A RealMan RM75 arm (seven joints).
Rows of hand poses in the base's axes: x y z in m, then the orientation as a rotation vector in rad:
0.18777 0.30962 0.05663 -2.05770 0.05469 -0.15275
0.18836 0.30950 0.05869 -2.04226 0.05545 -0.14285
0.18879 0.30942 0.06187 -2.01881 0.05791 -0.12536
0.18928 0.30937 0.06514 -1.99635 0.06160 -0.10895
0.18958 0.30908 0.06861 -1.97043 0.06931 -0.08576
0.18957 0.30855 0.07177 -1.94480 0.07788 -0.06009
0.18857 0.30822 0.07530 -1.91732 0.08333 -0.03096
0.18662 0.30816 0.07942 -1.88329 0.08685 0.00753
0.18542 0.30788 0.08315 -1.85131 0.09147 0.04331
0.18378 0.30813 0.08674 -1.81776 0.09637 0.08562
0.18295 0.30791 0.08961 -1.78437 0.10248 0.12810
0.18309 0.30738 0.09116 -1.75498 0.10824 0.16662
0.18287 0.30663 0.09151 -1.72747 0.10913 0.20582
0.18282 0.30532 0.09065 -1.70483 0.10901 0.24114
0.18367 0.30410 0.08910 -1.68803 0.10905 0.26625
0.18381 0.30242 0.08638 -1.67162 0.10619 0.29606
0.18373 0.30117 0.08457 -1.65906 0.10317 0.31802
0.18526 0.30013 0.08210 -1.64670 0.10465 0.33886
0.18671 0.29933 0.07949 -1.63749 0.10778 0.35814
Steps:
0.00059 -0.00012 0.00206 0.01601 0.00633 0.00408
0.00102 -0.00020 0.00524 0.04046 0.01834 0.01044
0.00151 -0.00025 0.00851 0.06385 0.03029 0.01545
0.00181 -0.00054 0.01198 0.09107 0.04878 0.02061
0.00180 -0.00107 0.01514 0.11797 0.06967 0.02624
0.00080 -0.00140 0.01867 0.14654 0.09184 0.03574
-0.00115 -0.00146 0.02279 0.18157 0.11998 0.05105
-0.00235 -0.00174 0.02652 0.21416 0.14707 0.06441
-0.00399 -0.00149 0.03011 0.24798 0.17943 0.08062
-0.00482 -0.00171 0.03298 0.28117 0.21289 0.09613
-0.00468 -0.00224 0.03453 0.30995 0.24371 0.11009
-0.00490 -0.00299 0.03488 0.33628 0.27322 0.12808
-0.00495 -0.00430 0.03402 0.35746 0.29967 0.14502
-0.00410 -0.00552 0.03247 0.37300 0.31866 0.15704
-0.00396 -0.00720 0.02975 0.38761 0.34004 0.17346
-0.00404 -0.00845 0.02794 0.39865 0.35545 0.18633
-0.00251 -0.00949 0.02547 0.40955 0.37214 0.19524
-0.00106 -0.01029 0.02286 0.41732 0.38845 0.20203

